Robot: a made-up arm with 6 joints.
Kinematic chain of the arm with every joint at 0, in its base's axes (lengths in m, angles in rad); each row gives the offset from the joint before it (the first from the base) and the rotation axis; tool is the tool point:
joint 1: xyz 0 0 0.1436 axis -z
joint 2: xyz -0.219 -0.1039 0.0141 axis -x
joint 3: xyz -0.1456 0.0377 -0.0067 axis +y
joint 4: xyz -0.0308 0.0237 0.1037 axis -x
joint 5: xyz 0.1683 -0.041 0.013 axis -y
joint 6: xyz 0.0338 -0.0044 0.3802 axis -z
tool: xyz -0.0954 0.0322 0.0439
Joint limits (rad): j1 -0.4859..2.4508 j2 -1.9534..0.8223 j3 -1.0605..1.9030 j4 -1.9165..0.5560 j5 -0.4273..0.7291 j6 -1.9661..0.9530
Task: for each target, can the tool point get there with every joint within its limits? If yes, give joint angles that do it. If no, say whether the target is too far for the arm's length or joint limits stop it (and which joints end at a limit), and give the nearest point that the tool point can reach.
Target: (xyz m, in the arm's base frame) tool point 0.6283 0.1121 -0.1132
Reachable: no: joint limits stop it (at a limit: joint 1, joint 3, joint 5, joint 6) | nearest point 0.5824 0.1261 -0.0873 | short by 0.055 m
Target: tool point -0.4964 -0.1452 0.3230
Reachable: yes | joints 0.7197 0.1588 0.6098 -1.5678 0.2777 0.7078
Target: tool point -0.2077 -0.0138 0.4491
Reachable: yes | joints 1.2214 -0.0573 1.1410 -0.4170 0.5909 0.0712
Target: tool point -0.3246 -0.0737 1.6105
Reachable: no: too far | nearest point -0.3502 -0.0795 0.7812 | short by 0.830 m
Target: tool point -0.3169 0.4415 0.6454
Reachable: yes | joints 1.6706 -0.7546 -0.2103 0.2958 0.0017 -0.2981
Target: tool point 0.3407 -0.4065 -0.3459
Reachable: no: joint limits stop it (at a limit: joint 1, joint 2, joint 5, joint 6) | nearest point 0.2009 -0.3679 -0.2444 | short by 0.177 m
